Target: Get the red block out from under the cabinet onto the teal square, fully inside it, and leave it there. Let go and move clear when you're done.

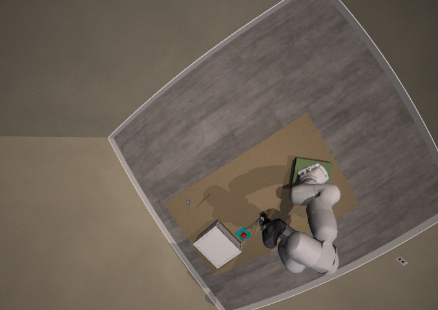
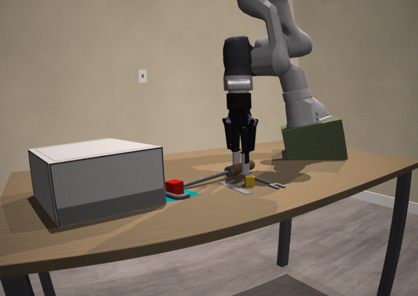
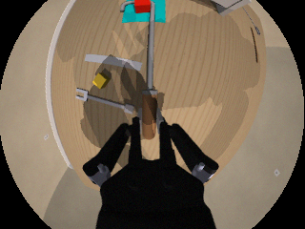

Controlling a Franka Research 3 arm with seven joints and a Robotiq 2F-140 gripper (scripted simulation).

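Now: the forked tool 120 mm to the left of my hand, 30 mm below it and 10 mm ahead of it. The rest, counted from my hand: hooked tool 120 mm ahead, 50 mm to the left, 20 mm below; yellow cube 120 mm to the left, 60 mm ahead, 20 mm below; flat metal strip 110 mm to the left, 110 mm ahead, 40 mm below.
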